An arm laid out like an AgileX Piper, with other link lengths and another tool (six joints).
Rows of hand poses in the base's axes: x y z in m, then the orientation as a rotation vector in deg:
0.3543 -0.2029 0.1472 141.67 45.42 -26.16
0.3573 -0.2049 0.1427 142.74 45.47 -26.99
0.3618 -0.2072 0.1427 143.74 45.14 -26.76
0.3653 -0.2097 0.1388 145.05 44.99 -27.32
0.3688 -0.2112 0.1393 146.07 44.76 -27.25
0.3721 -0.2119 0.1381 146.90 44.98 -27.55
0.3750 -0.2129 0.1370 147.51 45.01 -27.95
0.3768 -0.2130 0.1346 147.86 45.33 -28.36
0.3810 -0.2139 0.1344 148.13 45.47 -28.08
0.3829 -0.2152 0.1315 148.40 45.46 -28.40
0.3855 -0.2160 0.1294 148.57 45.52 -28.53
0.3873 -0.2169 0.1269 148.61 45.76 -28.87
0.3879 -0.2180 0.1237 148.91 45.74 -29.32
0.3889 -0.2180 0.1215 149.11 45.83 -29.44
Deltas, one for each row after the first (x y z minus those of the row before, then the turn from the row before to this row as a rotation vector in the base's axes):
0.0030 -0.0020 -0.0045 0.92 0.71 -0.51
0.0045 -0.0023 0.0000 0.80 -0.14 -0.51
0.0035 -0.0025 -0.0039 1.09 0.50 -0.65
0.0035 -0.0015 0.0005 0.84 0.01 -0.48
0.0033 -0.0007 -0.0012 0.81 0.35 -0.20
0.0029 -0.0010 -0.0011 0.54 0.35 -0.26
0.0018 -0.0001 -0.0024 0.41 0.39 0.01
0.0042 -0.0009 -0.0002 0.31 -0.14 0.04
0.0019 -0.0013 -0.0029 0.22 0.25 -0.15
0.0026 -0.0008 -0.0021 0.17 0.12 -0.04
0.0018 -0.0009 -0.0025 0.10 0.29 0.08
0.0006 -0.0011 -0.0032 0.24 0.34 -0.19
0.0010 0.0000 -0.0022 0.21 0.12 -0.04

